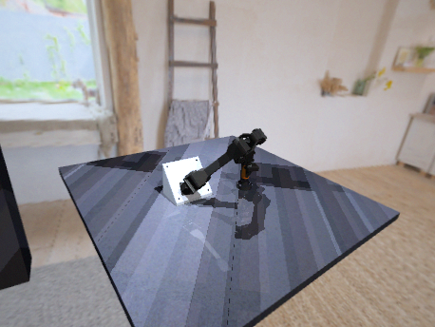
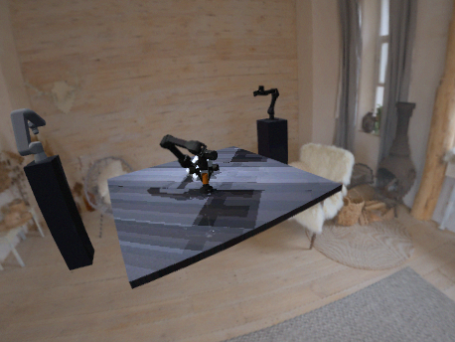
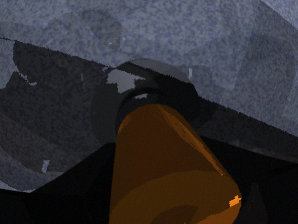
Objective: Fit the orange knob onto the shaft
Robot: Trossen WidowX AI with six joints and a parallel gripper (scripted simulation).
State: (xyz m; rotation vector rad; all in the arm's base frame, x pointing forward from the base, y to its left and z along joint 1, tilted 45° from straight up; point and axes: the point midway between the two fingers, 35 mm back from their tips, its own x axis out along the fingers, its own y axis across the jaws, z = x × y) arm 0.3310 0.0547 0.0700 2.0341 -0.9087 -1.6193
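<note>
My gripper tip is 40 mm above the dark round pedestal. Round my gripper tip: orange knob (20 mm above).
</note>
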